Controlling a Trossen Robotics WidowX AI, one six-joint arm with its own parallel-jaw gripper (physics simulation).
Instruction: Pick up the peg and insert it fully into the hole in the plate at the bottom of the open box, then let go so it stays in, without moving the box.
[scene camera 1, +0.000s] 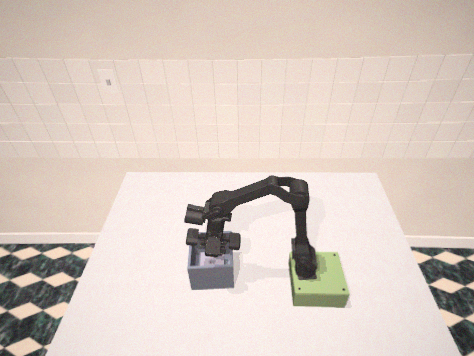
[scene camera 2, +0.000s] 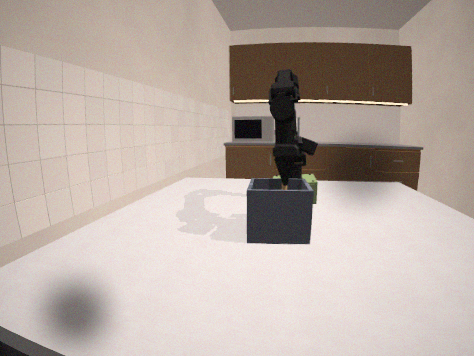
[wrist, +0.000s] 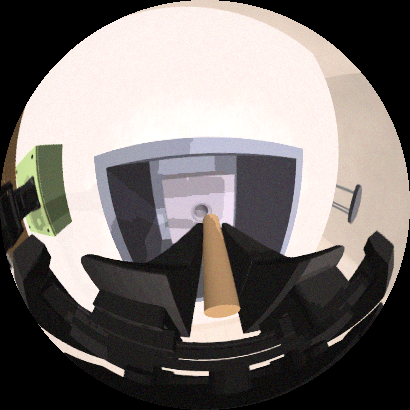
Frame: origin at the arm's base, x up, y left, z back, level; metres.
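Seen in the pictures: gripper, fingertip midpoint: (scene camera 2: 285, 185) (wrist: 211, 228); arm's base at its link origin: (scene camera 1: 305, 271) (wrist: 31, 194).
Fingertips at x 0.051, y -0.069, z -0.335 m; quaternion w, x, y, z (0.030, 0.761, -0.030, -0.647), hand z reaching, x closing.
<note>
Offsets run from my fingertips to a thing's top centre. "spot": to the spot under its first point. Level surfaces: height alone.
The orange-brown round peg @(dy -0.002, dx +0.064, dz +0.004 m) (wrist: 220, 272) (scene camera 2: 285, 187) is held between the fingertips of my gripper (wrist: 211, 228) (scene camera 2: 285, 184), which is shut on it. The open blue-grey box @(dy -0.017, dx +0.005, dz -0.002 m) (scene camera 1: 211, 278) (scene camera 2: 279, 216) (wrist: 199, 145) stands on the table, with the gripper above its opening. In the wrist view a pale plate @(dy -0.017, dx -0.072, dz -0.002 m) (wrist: 187, 185) lies at the box bottom, and its round hole @(spot: dy -0.026, dx -0.092, dz -0.005 m) (wrist: 201, 211) shows just beyond and a little left of the peg's far tip. The peg's far end is outside the hole. In scene camera 1 the gripper hides the peg.
The green base block (scene camera 1: 325, 277) (wrist: 53, 190) (scene camera 2: 312, 190) carries the arm and stands to the right of the box in scene camera 1. The box walls rise around the plate on all sides. A tiled wall (scene camera 1: 225, 110) stands behind the white table @(dx -0.133 m) (scene camera 1: 150, 320).
</note>
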